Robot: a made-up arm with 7 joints. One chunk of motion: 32 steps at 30 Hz.
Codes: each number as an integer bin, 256 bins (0 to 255) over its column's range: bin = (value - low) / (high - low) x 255, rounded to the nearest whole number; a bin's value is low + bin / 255 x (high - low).
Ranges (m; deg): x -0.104..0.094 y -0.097..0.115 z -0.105..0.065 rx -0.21..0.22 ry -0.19..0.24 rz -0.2..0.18
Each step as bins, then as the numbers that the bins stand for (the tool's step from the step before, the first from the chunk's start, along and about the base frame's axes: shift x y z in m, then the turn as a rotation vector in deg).
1 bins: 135 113 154 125 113 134
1 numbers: 0.00082 -0.00305 -0.00233 0.001 0.001 0.000
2 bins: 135 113 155 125 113 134
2 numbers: 0.00082 -0.00305 -0.00167 0.001 0.001 0.000
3 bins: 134 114 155 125 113 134
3 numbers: 0.00005 -0.00222 -0.00167 0.001 0.001 0.000
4 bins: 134 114 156 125 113 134
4 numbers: 0.00005 -0.00222 -0.00100 0.001 0.001 0.000
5 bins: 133 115 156 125 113 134
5 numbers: -0.00073 -0.00139 -0.00100 0.001 0.001 0.000
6 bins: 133 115 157 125 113 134
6 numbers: -0.00073 -0.00139 -0.00033 0.001 0.001 0.000
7 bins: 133 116 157 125 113 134
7 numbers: -0.00073 -0.00056 -0.00033 0.001 0.001 0.000
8 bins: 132 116 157 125 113 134
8 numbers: -0.00151 -0.00056 -0.00033 0.001 0.001 0.000
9 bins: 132 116 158 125 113 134
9 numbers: -0.00151 -0.00056 0.00033 0.001 0.001 0.000
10 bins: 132 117 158 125 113 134
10 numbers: -0.00151 0.00027 0.00033 0.001 0.001 0.000
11 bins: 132 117 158 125 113 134
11 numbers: -0.00151 0.00027 0.00033 0.001 0.001 0.000
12 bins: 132 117 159 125 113 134
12 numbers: -0.00151 0.00027 0.00100 0.001 0.001 0.000
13 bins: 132 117 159 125 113 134
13 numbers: -0.00151 0.00027 0.00100 0.001 0.001 0.000
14 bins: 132 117 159 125 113 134
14 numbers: -0.00151 0.00027 0.00100 0.001 0.001 0.000
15 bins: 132 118 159 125 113 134
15 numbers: -0.00151 0.00110 0.00100 0.001 0.001 0.000
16 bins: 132 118 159 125 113 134
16 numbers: -0.00151 0.00110 0.00100 0.001 0.001 0.000
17 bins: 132 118 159 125 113 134
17 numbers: -0.00151 0.00110 0.00100 0.001 0.001 0.000
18 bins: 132 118 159 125 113 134
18 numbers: -0.00151 0.00110 0.00100 0.001 0.001 0.000
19 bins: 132 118 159 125 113 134
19 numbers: -0.00151 0.00110 0.00100 0.001 0.001 0.000
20 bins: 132 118 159 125 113 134
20 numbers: -0.00151 0.00110 0.00100 0.001 0.001 0.000
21 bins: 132 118 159 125 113 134
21 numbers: -0.00151 0.00110 0.00100 0.001 0.001 0.000
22 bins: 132 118 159 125 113 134
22 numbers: -0.00151 0.00110 0.00100 0.001 0.001 0.000
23 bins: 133 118 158 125 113 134
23 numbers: -0.00073 0.00110 0.00033 0.001 0.001 0.000
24 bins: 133 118 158 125 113 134
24 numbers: -0.00073 0.00110 0.00033 0.001 0.001 0.000
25 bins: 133 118 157 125 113 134
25 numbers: -0.00073 0.00110 -0.00033 0.001 0.001 0.000
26 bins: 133 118 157 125 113 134
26 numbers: -0.00073 0.00110 -0.00033 0.001 0.001 0.000
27 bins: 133 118 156 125 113 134
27 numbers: -0.00073 0.00110 -0.00100 0.001 0.001 0.000
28 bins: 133 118 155 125 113 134
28 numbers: -0.00073 0.00110 -0.00167 0.001 0.001 0.000
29 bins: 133 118 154 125 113 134
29 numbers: -0.00073 0.00110 -0.00233 0.001 0.001 0.000
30 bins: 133 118 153 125 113 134
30 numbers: -0.00073 0.00110 -0.00300 0.001 0.001 0.000
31 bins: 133 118 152 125 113 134
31 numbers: -0.00073 0.00110 -0.00367 0.001 0.001 0.000
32 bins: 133 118 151 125 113 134
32 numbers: -0.00073 0.00110 -0.00433 0.001 0.001 0.000
